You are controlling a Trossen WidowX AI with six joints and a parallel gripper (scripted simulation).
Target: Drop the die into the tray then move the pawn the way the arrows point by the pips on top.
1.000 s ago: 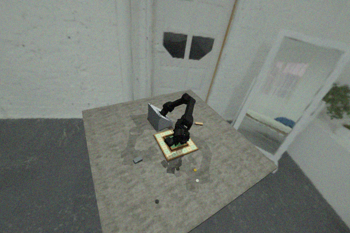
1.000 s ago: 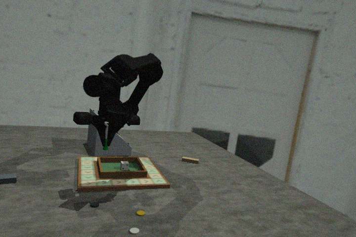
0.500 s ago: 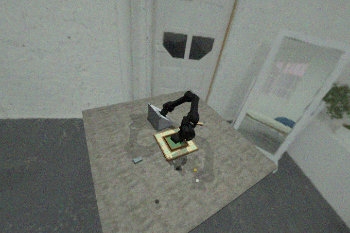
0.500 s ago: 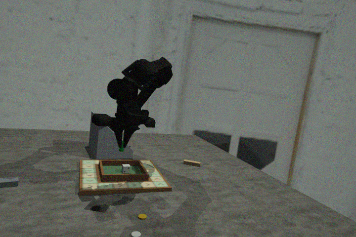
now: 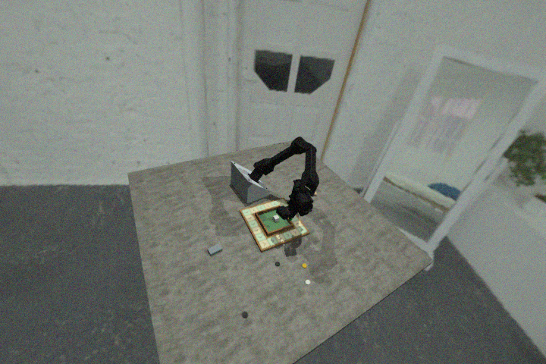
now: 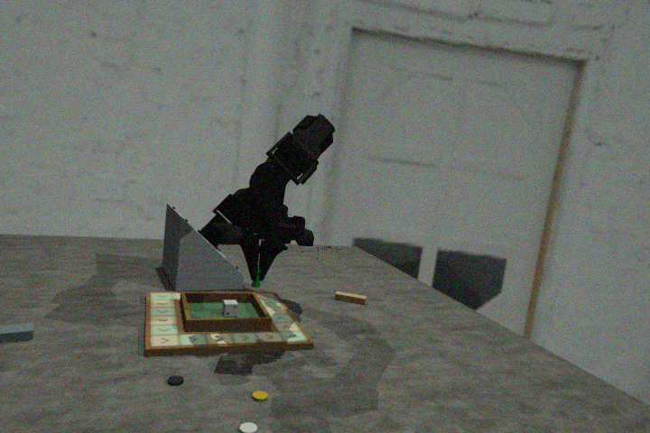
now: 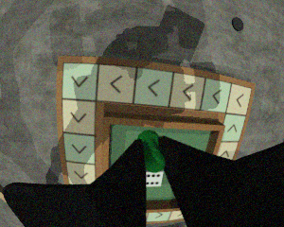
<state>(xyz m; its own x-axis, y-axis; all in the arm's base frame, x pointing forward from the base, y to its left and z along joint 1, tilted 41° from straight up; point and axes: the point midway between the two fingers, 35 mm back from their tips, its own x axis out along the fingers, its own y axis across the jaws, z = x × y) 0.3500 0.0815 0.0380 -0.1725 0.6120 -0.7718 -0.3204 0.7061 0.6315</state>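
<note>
Now: gripper tip 8 cm past the white die, 4 cm to the left of it and 8 cm above it. The rest, counted from my gripper tip: green dice tray 8 cm behind, 5 cm to the right, 10 cm below; green pawn right at my gripper tip; wooden block 23 cm behind, 27 cm to the left, 10 cm below.
</note>
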